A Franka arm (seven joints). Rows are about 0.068 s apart.
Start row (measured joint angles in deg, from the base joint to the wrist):
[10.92 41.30 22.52 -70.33 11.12 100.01 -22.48]
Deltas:
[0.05 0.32 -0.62 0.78 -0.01 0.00 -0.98]
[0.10 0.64 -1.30 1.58 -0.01 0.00 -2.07]
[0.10 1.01 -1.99 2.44 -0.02 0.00 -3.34]
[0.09 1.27 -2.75 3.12 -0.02 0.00 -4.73]
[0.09 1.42 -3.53 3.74 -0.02 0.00 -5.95]
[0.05 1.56 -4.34 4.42 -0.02 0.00 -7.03]
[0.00 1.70 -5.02 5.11 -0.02 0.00 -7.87]
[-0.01 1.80 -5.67 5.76 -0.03 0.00 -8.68]
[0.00 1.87 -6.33 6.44 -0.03 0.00 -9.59]
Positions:
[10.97 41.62 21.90 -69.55 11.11 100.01 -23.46]
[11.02 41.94 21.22 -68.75 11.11 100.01 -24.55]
[11.02 42.31 20.53 -67.89 11.10 100.01 -25.82]
[11.01 42.57 19.77 -67.21 11.10 100.01 -27.21]
[11.01 42.72 18.99 -66.59 11.10 100.01 -28.43]
[10.97 42.86 18.18 -65.91 11.10 100.01 -29.51]
[10.92 43.00 17.50 -65.22 11.10 100.01 -30.35]
[10.91 43.10 16.85 -64.57 11.09 100.01 -31.16]
[10.92 43.17 16.19 -63.89 11.09 100.01 -32.07]

